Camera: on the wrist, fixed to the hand. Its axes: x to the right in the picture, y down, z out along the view.
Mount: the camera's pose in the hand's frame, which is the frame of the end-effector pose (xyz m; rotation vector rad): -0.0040 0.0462 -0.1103 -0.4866 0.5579 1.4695
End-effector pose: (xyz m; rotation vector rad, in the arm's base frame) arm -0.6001 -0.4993 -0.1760 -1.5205 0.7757 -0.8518
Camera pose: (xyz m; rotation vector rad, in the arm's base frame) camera -0.6972 -0.5573 -0.2151 -0.6551 2.2020 0.1041
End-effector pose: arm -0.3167 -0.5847 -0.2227 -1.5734 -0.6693 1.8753
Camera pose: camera -0.2132 -0.6194 -0.2717 2.1163 -0.3596 -1.2396
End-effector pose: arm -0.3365 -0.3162 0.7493 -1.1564 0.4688 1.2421
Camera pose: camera -0.3475 -0.4187 0.6886 1.4425 -1.5267 -2.1059
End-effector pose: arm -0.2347 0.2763 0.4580 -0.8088 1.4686 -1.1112
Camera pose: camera -0.3380 0.3188 0.4150 0.4280 2.1729 0.2045
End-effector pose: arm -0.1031 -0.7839 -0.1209 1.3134 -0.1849 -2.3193
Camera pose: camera 0.0063 -0.8108 -0.1611 0.9342 -0.2500 -0.6737
